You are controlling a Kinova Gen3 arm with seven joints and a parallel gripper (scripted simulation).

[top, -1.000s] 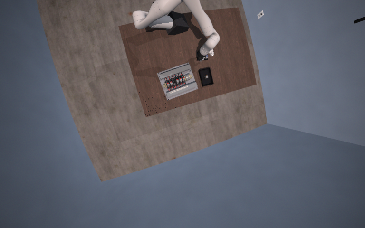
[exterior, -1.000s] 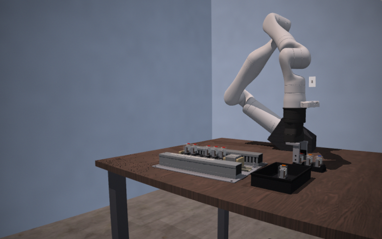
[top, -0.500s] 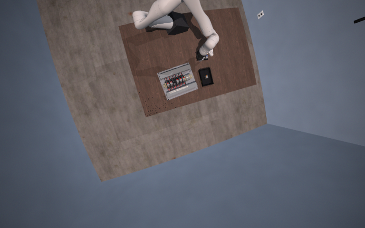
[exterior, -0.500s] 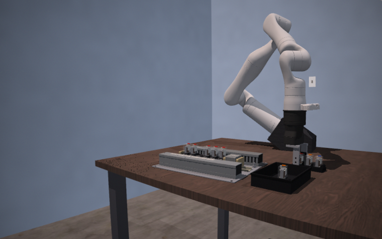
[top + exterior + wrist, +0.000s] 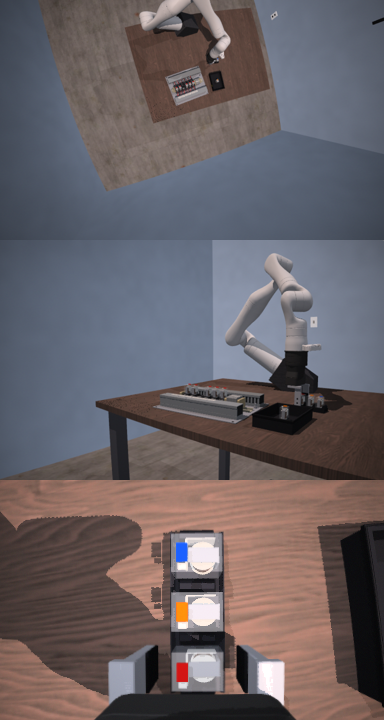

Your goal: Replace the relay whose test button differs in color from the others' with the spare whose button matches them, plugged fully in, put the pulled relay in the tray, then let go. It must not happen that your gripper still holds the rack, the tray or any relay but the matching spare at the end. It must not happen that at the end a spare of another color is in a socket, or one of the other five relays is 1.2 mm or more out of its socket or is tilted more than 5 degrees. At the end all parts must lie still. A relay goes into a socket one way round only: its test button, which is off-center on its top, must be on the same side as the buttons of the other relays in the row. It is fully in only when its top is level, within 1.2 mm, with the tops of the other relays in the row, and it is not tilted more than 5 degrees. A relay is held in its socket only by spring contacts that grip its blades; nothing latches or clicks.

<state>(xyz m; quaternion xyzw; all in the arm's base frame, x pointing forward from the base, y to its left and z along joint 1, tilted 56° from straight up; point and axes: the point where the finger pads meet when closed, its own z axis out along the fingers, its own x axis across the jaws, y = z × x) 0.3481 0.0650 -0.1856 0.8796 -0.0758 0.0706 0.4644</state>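
My hand is 1 cm short of the black spare holder, 3 cm to the right of it and 2 cm above it. Round my hand: black tray 19 cm ahead, 2 cm below.
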